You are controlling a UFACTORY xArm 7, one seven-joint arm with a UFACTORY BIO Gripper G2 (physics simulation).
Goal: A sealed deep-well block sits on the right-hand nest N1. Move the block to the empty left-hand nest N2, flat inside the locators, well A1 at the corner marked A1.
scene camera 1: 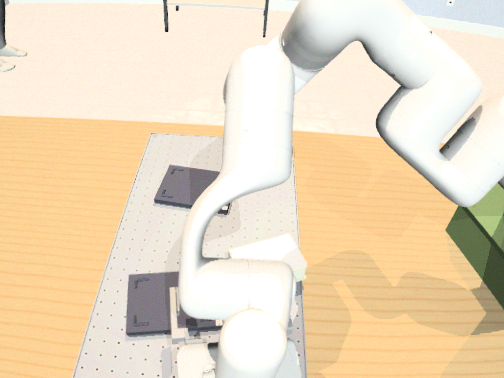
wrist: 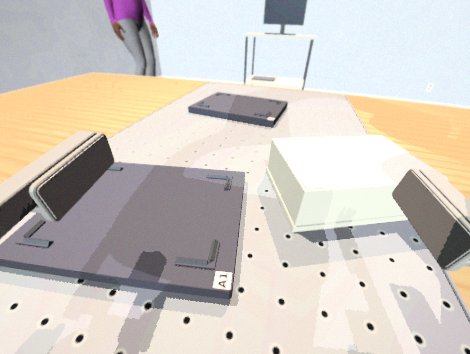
Labels:
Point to a white sealed deep-well block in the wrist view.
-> At 321,182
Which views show the white sealed deep-well block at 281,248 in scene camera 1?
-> Scene camera 1 and the wrist view: all of them.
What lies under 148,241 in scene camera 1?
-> A grey perforated plate.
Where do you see a grey perforated plate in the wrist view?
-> At 375,281

